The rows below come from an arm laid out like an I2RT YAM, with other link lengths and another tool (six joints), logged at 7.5 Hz.
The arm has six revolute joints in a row. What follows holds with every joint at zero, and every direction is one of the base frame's. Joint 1 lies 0.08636 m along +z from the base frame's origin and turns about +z. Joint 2 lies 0.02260 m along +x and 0.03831 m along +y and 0.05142 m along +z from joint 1 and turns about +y. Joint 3 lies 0.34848 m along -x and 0.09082 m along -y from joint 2 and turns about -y. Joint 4 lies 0.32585 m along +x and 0.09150 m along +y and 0.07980 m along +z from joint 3 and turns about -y. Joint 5 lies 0.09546 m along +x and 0.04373 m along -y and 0.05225 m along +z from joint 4 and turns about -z. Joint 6 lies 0.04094 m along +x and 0.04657 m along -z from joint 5 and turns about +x. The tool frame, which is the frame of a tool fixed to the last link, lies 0.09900 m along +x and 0.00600 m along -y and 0.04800 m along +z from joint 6; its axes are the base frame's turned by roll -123.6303, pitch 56.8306 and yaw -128.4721 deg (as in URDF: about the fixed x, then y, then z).
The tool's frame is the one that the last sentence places.
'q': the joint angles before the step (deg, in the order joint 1, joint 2, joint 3, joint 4, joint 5, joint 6). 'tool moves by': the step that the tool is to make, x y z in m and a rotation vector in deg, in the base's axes. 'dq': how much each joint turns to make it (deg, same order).
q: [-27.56 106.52 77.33 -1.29 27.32 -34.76]
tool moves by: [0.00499 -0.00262 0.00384 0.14 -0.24 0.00]
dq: [-0.02 0.72 1.59 -0.81 -0.13 0.22]
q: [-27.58 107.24 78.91 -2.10 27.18 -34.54]
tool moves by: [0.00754 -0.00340 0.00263 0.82 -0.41 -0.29]
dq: [0.07 1.25 2.39 -1.65 -0.16 1.09]
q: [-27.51 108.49 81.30 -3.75 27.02 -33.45]
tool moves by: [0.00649 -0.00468 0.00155 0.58 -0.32 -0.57]
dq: [-0.02 1.30 2.22 -1.34 0.13 0.96]
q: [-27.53 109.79 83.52 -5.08 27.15 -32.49]
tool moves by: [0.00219 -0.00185 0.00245 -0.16 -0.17 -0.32]
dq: [0.02 0.40 0.82 -0.27 0.32 0.14]
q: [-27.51 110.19 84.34 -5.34 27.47 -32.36]
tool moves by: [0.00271 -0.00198 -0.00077 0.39 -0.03 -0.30]
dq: [0.00 0.63 0.94 -0.71 0.07 0.52]
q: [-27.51 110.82 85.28 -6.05 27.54 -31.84]
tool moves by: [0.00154 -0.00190 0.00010 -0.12 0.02 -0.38]
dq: [0.00 0.42 0.57 -0.16 0.38 0.11]
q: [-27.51 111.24 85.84 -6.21 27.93 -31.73]
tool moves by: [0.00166 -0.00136 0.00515 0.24 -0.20 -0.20]
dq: [-0.01 0.21 1.23 -1.15 0.00 0.40]
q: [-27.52 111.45 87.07 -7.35 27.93 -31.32]
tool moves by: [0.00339 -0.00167 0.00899 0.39 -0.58 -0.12]
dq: [0.00 0.36 2.00 -1.62 -0.22 0.66]
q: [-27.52 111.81 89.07 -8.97 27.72 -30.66]
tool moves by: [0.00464 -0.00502 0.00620 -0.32 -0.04 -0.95]
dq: [0.01 1.06 2.43 -1.34 0.96 0.32]
